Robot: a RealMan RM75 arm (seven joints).
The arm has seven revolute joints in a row. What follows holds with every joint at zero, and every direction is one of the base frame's.
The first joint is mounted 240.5 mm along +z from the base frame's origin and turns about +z.
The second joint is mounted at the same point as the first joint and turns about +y.
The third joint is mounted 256 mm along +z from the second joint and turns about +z.
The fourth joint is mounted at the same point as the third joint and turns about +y.
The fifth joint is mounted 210 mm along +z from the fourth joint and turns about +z.
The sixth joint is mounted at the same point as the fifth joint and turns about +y.
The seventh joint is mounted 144 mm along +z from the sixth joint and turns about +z.
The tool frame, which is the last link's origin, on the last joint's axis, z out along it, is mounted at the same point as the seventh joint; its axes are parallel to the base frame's.
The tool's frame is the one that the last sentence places.
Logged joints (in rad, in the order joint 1, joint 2, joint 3, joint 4, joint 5, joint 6, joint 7), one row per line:
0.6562 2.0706 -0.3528 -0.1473 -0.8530 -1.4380 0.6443
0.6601 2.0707 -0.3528 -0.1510 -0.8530 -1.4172 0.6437
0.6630 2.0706 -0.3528 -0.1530 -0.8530 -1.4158 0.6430
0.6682 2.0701 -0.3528 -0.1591 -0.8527 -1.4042 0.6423
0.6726 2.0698 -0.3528 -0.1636 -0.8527 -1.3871 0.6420
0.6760 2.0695 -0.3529 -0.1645 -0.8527 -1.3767 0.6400
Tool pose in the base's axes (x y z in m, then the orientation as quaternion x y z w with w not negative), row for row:
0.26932 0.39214 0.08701 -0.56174 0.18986 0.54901 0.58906
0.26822 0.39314 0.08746 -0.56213 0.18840 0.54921 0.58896
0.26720 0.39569 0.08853 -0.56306 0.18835 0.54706 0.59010
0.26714 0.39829 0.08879 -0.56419 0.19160 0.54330 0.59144
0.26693 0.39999 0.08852 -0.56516 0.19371 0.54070 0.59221
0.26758 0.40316 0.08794 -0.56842 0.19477 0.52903 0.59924
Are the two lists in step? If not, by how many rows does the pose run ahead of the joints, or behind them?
The pose runs 1 row ahead of the joints: the pose in row i belongs to the joints in row i + 1.
